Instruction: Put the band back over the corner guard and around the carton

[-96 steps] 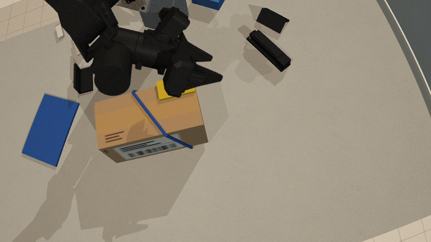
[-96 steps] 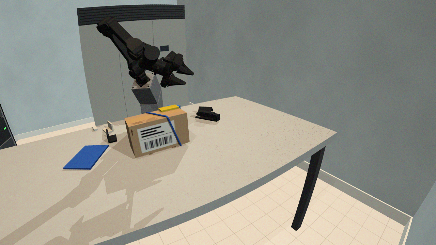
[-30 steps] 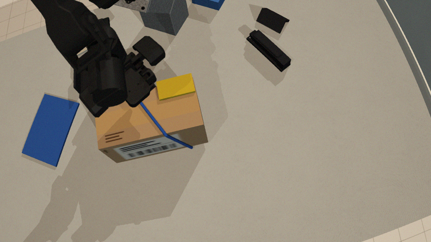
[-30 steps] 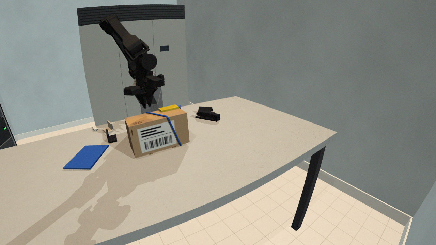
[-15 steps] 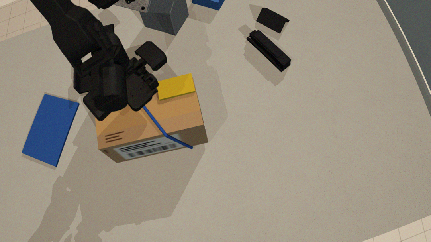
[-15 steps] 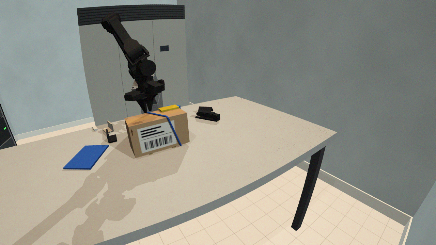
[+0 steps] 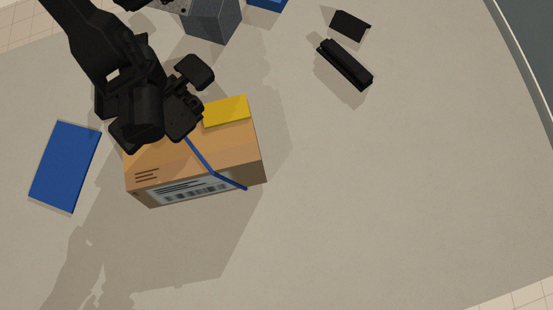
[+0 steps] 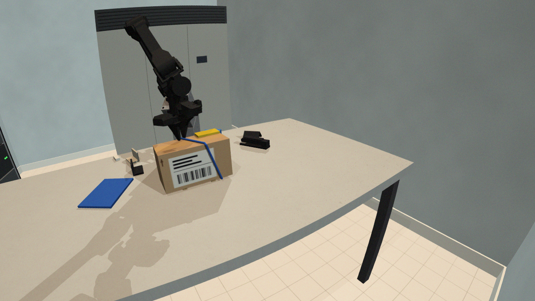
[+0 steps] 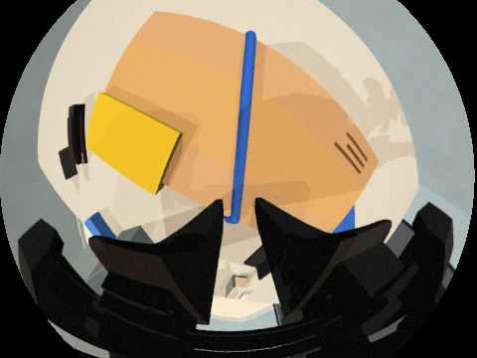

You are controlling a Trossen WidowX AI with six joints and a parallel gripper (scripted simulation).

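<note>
Now: hand 90 mm to the right of the yellow corner guard, 40 mm above it and 20 mm short of it. The rest, counted from my hand: black stapler-like bar 370 mm to the left, 160 mm below, 20 mm behind; brown carton 100 mm below, 50 mm ahead; flat blue pad 280 mm to the right, 170 mm below, 130 mm behind.
</note>
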